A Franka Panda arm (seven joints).
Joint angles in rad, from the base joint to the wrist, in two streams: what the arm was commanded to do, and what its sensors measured. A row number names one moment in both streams.
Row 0, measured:
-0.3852, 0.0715, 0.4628, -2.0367, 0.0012, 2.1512, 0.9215
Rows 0 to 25, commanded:
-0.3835, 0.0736, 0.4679, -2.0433, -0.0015, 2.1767, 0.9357
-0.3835, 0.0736, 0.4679, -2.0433, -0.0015, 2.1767, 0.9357
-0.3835, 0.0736, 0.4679, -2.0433, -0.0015, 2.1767, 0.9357
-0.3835, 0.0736, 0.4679, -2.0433, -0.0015, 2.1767, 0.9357
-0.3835, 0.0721, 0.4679, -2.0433, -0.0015, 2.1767, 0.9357
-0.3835, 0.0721, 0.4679, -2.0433, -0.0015, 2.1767, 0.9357
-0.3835, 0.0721, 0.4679, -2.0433, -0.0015, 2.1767, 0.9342
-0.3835, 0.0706, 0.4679, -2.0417, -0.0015, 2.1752, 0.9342
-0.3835, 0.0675, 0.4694, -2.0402, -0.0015, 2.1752, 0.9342
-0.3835, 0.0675, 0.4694, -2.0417, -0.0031, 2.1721, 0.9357
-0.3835, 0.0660, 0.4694, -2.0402, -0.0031, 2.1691, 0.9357
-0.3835, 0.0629, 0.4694, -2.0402, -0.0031, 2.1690, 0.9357
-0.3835, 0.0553, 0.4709, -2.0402, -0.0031, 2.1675, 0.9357
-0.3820, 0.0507, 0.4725, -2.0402, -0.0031, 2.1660, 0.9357
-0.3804, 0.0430, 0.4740, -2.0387, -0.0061, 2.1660, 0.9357
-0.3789, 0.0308, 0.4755, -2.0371, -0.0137, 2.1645, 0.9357
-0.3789, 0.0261, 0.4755, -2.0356, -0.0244, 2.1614, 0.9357
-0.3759, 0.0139, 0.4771, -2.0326, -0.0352, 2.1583, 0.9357
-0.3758, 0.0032, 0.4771, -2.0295, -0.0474, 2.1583, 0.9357
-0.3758, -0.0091, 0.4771, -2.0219, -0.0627, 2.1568, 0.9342
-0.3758, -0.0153, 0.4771, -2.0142, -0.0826, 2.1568, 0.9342
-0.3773, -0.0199, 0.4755, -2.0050, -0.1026, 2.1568, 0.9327
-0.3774, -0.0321, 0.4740, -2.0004, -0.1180, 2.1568, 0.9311
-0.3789, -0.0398, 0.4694, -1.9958, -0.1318, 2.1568, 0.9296
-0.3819, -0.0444, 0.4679, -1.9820, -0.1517, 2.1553, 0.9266
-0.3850, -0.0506, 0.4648, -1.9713, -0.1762, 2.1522, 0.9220
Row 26, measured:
-0.3736, -0.0250, 0.4669, -1.9953, -0.1153, 2.1513, 0.9214
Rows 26 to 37, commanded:
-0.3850, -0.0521, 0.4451, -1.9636, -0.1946, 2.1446, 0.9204
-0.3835, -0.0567, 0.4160, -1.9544, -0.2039, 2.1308, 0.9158
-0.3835, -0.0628, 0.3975, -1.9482, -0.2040, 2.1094, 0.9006
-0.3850, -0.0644, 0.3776, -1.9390, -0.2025, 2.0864, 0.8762
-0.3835, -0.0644, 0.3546, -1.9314, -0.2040, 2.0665, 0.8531
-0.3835, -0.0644, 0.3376, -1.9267, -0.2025, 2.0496, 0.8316
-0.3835, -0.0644, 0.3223, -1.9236, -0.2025, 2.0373, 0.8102
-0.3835, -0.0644, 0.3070, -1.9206, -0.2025, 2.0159, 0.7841
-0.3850, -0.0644, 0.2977, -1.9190, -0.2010, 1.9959, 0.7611
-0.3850, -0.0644, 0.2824, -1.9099, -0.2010, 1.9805, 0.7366
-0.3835, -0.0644, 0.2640, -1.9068, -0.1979, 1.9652, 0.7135
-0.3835, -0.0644, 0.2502, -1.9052, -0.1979, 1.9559, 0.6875
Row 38, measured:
-0.3862, -0.0590, 0.2846, -1.9257, -0.1882, 2.0087, 0.7546
